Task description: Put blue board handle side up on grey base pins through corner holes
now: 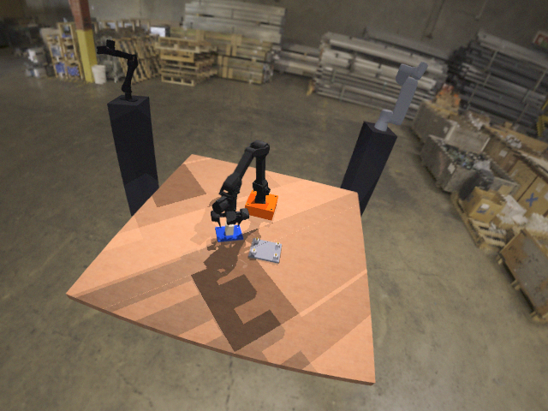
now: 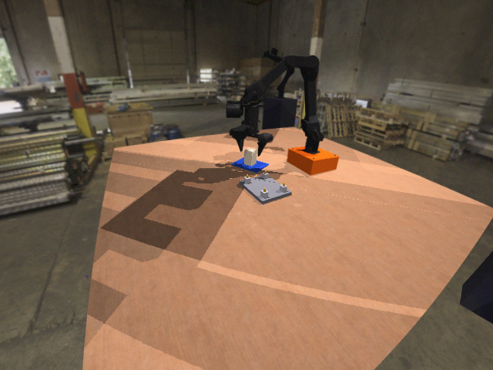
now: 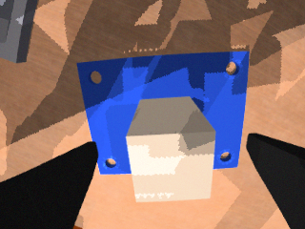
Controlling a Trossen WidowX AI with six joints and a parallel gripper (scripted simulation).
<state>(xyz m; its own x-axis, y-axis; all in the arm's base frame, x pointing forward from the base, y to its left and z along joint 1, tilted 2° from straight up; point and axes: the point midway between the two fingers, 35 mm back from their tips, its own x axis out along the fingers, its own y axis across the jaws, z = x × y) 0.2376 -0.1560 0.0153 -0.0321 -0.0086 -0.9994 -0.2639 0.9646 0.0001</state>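
Right now my gripper tip is 3 cm above the blue board. The rest, counted from my gripper tip: grey base: 10 cm ahead, 20 cm to the left, 5 cm below.
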